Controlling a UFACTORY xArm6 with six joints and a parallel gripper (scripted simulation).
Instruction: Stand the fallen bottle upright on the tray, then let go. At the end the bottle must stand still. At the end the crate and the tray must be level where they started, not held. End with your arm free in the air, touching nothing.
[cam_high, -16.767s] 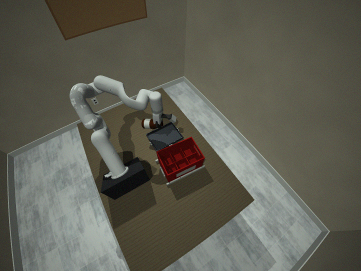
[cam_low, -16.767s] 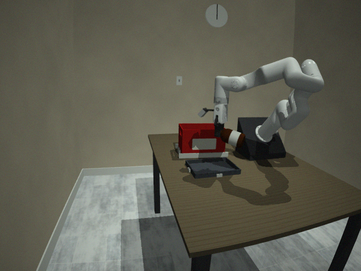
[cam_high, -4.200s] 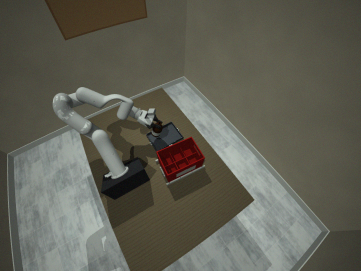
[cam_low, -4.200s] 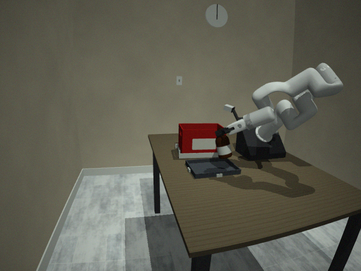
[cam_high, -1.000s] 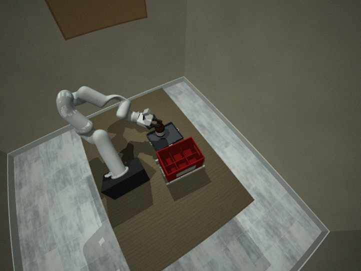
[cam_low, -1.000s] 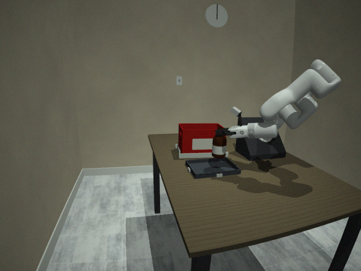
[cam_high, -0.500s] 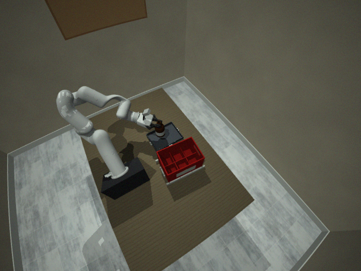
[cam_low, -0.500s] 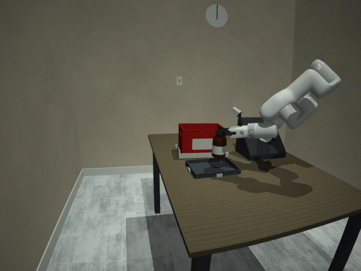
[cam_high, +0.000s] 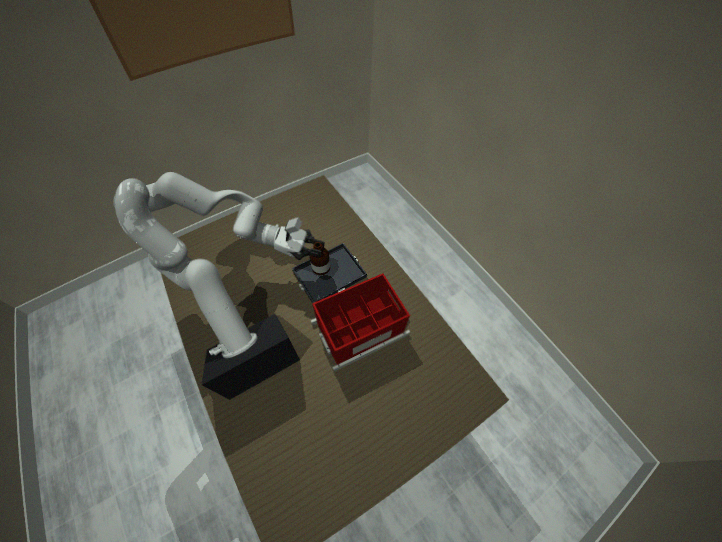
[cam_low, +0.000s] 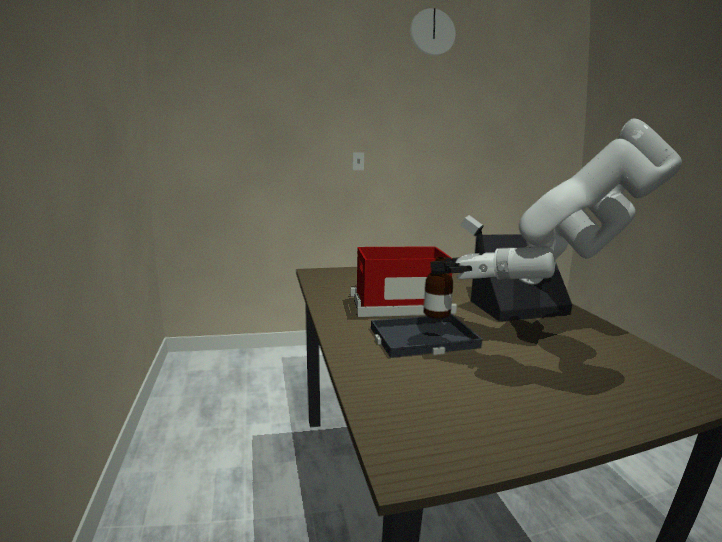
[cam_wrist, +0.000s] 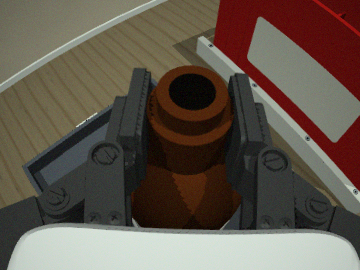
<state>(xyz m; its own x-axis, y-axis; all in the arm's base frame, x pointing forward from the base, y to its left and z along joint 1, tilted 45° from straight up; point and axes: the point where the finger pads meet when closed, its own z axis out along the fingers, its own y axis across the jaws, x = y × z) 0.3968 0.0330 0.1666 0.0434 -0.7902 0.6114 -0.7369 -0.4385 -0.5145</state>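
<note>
Now: hand 6 cm above the brown bottle. Round my hand: dark grey tray: 19 cm below, 3 cm ahead, 1 cm to the right; red crate: 28 cm to the right, 12 cm below, 1 cm behind.
</note>
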